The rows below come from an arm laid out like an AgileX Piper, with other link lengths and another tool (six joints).
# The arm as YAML. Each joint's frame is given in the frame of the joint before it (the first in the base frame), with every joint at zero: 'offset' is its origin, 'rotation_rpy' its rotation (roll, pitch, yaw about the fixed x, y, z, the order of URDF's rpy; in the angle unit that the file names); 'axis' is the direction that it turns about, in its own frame. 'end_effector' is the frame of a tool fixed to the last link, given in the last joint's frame.
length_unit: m
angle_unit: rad
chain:
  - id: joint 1
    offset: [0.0, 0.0, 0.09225]
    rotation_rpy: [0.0, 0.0, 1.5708]
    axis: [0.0, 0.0, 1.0]
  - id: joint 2
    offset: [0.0, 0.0, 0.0]
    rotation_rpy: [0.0, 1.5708, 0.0]
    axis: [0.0, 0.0, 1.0]
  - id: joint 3
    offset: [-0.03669, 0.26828, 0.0]
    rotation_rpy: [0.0, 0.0, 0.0]
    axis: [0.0, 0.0, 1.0]
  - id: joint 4
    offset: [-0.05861, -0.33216, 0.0]
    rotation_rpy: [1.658, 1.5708, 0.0]
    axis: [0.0, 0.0, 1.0]
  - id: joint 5
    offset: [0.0, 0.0, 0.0]
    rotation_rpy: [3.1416, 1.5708, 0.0]
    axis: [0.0, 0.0, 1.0]
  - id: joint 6
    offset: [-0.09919, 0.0, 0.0]
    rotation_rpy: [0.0, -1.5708, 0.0]
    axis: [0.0, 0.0, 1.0]
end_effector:
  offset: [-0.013, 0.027, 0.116]
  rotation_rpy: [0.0, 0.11, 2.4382]
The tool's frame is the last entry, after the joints.
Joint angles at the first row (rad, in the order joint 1, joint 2, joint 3, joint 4, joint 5, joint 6):
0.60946 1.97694 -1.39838 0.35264 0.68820 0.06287
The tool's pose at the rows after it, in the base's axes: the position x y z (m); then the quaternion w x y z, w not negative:
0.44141 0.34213 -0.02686 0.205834 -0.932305 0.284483 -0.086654
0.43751 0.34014 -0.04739 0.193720 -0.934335 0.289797 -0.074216
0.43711 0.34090 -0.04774 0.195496 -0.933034 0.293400 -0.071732
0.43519 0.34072 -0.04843 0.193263 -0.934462 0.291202 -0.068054
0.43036 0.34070 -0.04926 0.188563 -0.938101 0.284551 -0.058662
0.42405 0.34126 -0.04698 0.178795 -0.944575 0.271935 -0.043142
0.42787 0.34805 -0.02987 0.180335 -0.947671 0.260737 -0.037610
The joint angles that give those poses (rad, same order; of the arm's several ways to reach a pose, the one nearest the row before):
0.61440 2.04031 -1.39838 0.36364 0.64866 0.06385
0.61441 2.07788 -1.39835 0.37114 0.64624 0.06489
0.61442 2.07896 -1.39838 0.37986 0.64543 0.06614
0.61442 2.07897 -1.39838 0.38178 0.65496 0.06154
0.61441 2.07799 -1.39916 0.38840 0.68008 0.04688
0.61440 2.07800 -1.41569 0.38748 0.73728 0.03221
0.61441 2.07798 -1.47219 0.38086 0.80133 0.03112

